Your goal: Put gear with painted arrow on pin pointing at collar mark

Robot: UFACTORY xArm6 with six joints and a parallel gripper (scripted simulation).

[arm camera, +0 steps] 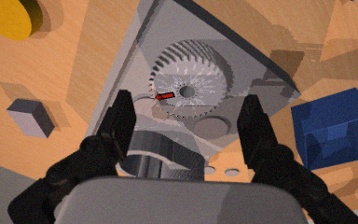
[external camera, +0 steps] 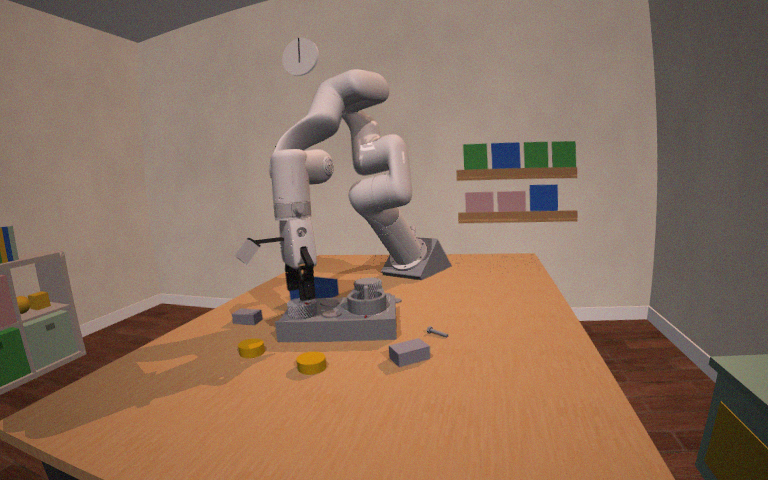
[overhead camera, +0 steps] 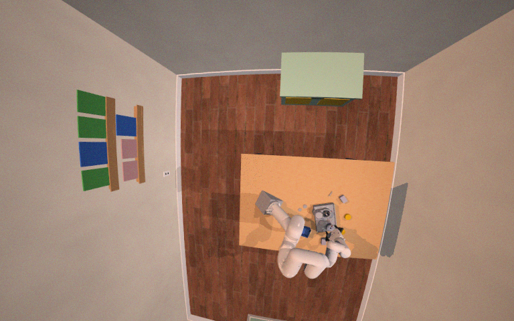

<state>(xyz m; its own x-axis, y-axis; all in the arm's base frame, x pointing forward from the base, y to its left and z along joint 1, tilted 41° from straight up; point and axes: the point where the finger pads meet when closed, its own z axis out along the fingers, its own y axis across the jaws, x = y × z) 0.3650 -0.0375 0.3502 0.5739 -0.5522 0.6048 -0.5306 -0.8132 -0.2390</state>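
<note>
The grey gear lies 40 mm below my hand. Round my hand: blue bin 210 mm behind, 80 mm to the right, 80 mm below; then small bolt 30 mm behind, 270 mm to the left, 90 mm below; then flat grey disc 220 mm behind, 140 mm to the left, 90 mm below.
</note>
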